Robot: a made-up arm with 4 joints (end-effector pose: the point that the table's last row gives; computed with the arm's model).
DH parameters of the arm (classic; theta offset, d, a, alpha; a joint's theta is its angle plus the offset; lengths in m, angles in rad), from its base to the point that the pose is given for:
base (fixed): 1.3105 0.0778 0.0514 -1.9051
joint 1: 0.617 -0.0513 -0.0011 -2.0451
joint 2: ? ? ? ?
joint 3: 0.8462 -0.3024 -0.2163 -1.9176
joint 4: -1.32 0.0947 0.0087 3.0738
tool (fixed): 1.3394 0.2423 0 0
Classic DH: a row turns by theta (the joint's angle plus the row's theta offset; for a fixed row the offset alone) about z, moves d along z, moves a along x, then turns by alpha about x.
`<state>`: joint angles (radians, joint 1 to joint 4).
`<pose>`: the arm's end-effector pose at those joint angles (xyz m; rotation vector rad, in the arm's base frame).
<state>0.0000 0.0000 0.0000 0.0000</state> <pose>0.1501 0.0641 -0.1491 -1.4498 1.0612 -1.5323</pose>
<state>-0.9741 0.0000 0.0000 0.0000</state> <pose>0.1507 0.2613 -0.0045 -0.7408 1.0911 -0.7942</pose>
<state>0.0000 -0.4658 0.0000 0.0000</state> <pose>0.0690 0.0151 -0.1658 -1.9569 0.8488 -1.3152</pose>
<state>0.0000 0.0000 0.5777 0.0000</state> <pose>0.2478 0.1778 -0.1724 -1.3981 0.6848 -1.0472</pose>
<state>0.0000 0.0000 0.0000 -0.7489</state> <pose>0.1501 0.0607 -0.1623 -0.9172 1.4283 -0.9576</pose>
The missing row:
joint 2: 0.4869 -0.1555 0.1793 -1.8319
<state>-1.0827 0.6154 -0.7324 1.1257</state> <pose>0.0549 0.2298 0.0623 -1.5550 1.8210 -1.4027</pose>
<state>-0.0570 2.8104 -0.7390 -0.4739</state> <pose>0.2483 0.0123 0.1878 2.2920 1.2994 -0.3031</pose>
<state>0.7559 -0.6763 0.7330 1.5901</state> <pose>-0.0271 -0.0849 -0.2496 2.6087 1.4650 0.9358</pose>
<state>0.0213 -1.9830 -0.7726 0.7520</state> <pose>0.0192 -0.1335 0.1863 2.1228 1.4426 0.7205</pose>
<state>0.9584 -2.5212 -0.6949 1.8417</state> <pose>0.0963 0.0084 0.2937 0.8745 2.3232 -1.4807</pose>
